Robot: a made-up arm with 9 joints. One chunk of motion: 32 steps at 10 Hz.
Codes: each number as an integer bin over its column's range. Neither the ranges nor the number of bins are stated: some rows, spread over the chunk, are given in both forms.
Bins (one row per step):
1: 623 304 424 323 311 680 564 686 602
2: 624 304 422 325 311 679 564 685 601
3: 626 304 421 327 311 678 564 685 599
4: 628 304 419 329 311 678 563 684 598
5: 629 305 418 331 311 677 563 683 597
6: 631 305 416 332 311 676 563 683 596
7: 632 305 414 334 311 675 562 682 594
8: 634 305 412 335 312 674 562 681 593
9: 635 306 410 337 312 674 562 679 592
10: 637 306 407 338 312 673 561 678 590
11: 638 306 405 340 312 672 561 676 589
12: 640 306 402 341 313 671 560 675 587
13: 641 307 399 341 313 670 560 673 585
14: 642 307 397 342 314 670 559 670 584
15: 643 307 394 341 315 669 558 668 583
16: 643 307 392 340 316 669 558 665 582
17: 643 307 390 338 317 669 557 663 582
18: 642 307 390 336 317 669 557 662 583
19: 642 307 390 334 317 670 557 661 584
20: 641 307 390 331 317 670 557 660 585
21: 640 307 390 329 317 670 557 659 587
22: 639 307 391 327 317 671 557 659 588
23: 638 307 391 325 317 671 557 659 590
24: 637 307 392 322 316 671 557 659 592
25: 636 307 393 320 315 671 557 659 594
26: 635 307 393 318 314 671 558 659 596
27: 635 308 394 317 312 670 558 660 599
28: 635 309 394 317 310 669 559 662 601
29: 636 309 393 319 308 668 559 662 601
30: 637 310 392 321 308 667 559 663 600
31: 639 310 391 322 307 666 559 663 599
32: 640 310 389 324 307 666 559 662 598
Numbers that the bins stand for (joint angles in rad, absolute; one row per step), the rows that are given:
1: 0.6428 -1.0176 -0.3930 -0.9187 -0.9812 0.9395 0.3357 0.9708 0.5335
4: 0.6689 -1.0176 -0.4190 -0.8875 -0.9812 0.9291 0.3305 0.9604 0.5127
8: 0.7001 -1.0124 -0.4555 -0.8563 -0.9760 0.9083 0.3253 0.9447 0.4867
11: 0.7209 -1.0072 -0.4919 -0.8302 -0.9760 0.8979 0.3201 0.9187 0.4659
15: 0.7469 -1.0020 -0.5491 -0.8250 -0.9604 0.8823 0.3045 0.8771 0.4346
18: 0.7417 -1.0020 -0.5700 -0.8511 -0.9499 0.8823 0.2993 0.8458 0.4346
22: 0.7261 -1.0020 -0.5648 -0.8979 -0.9499 0.8927 0.2993 0.8302 0.4607
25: 0.7105 -1.0020 -0.5544 -0.9343 -0.9604 0.8927 0.2993 0.8302 0.4919
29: 0.7105 -0.9916 -0.5544 -0.9395 -0.9968 0.8771 0.3097 0.8458 0.5283
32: 0.7313 -0.9864 -0.5752 -0.9135 -1.0020 0.8667 0.3097 0.8458 0.5127
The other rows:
2: 0.6480 -1.0176 -0.4034 -0.9083 -0.9812 0.9343 0.3357 0.9656 0.5283
3: 0.6585 -1.0176 -0.4086 -0.8979 -0.9812 0.9291 0.3357 0.9656 0.5179
5: 0.6741 -1.0124 -0.4242 -0.8771 -0.9812 0.9239 0.3305 0.9552 0.5075
6: 0.6845 -1.0124 -0.4346 -0.8719 -0.9812 0.9187 0.3305 0.9552 0.5023
7: 0.6897 -1.0124 -0.4450 -0.8615 -0.9812 0.9135 0.3253 0.9499 0.4919
9: 0.7053 -1.0072 -0.4659 -0.8458 -0.9760 0.9083 0.3253 0.9343 0.4815
10: 0.7157 -1.0072 -0.4815 -0.8406 -0.9760 0.9031 0.3201 0.9291 0.4711
12: 0.7313 -1.0072 -0.5075 -0.8250 -0.9708 0.8927 0.3149 0.9135 0.4555
13: 0.7365 -1.0020 -0.5231 -0.8250 -0.9708 0.8875 0.3149 0.9031 0.4450
14: 0.7417 -1.0020 -0.5335 -0.8198 -0.9656 0.8875 0.3097 0.8875 0.4398
16: 0.7469 -1.0020 -0.5596 -0.8302 -0.9552 0.8823 0.3045 0.8615 0.4294
17: 0.7469 -1.0020 -0.5700 -0.8406 -0.9499 0.8823 0.2993 0.8511 0.4294
19: 0.7417 -1.0020 -0.5700 -0.8615 -0.9499 0.8875 0.2993 0.8406 0.4398
20: 0.7365 -1.0020 -0.5700 -0.8771 -0.9499 0.8875 0.2993 0.8354 0.4450
21: 0.7313 -1.0020 -0.5700 -0.8875 -0.9499 0.8875 0.2993 0.8302 0.4555
23: 0.7209 -1.0020 -0.5648 -0.9083 -0.9499 0.8927 0.2993 0.8302 0.4711
24: 0.7157 -1.0020 -0.5596 -0.9239 -0.9552 0.8927 0.2993 0.8302 0.4815
26: 0.7053 -1.0020 -0.5544 -0.9447 -0.9656 0.8927 0.3045 0.8302 0.5023
27: 0.7053 -0.9968 -0.5491 -0.9499 -0.9760 0.8875 0.3045 0.8354 0.5179
28: 0.7053 -0.9916 -0.5491 -0.9499 -0.9864 0.8823 0.3097 0.8458 0.5283
30: 0.7157 -0.9864 -0.5596 -0.9291 -0.9968 0.8719 0.3097 0.8511 0.5231
31: 0.7261 -0.9864 -0.5648 -0.9239 -1.0020 0.8667 0.3097 0.8511 0.5179

